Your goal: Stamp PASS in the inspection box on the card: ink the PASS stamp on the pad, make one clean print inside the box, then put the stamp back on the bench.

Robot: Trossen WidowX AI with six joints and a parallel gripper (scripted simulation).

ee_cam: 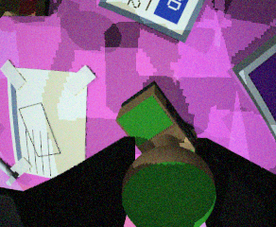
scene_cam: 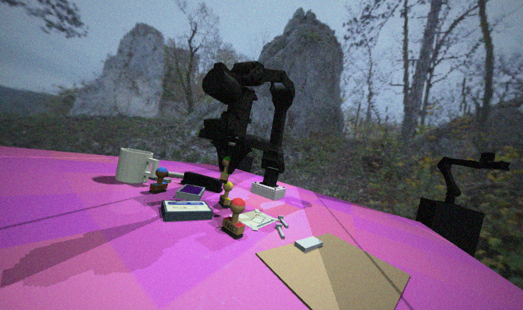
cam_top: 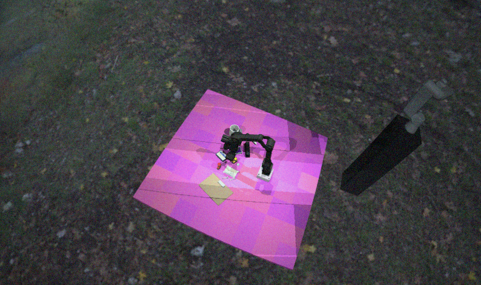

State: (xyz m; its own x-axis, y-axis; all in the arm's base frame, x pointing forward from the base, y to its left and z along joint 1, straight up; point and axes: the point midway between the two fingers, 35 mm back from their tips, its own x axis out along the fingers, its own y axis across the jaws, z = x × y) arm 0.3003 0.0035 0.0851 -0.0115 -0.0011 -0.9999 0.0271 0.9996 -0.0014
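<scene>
Now: gripper tip 90 mm to the right of the white card, 90 mm above it and 30 mm past it. The rest, counted from my gripper tip: flat blue-and-white box (90 mm ahead, 80 mm below, 10 mm to the right); then yellow-knobbed stamp (70 mm below, 30 mm behind); then green-knobbed stamp (right at my gripper tip).
</scene>
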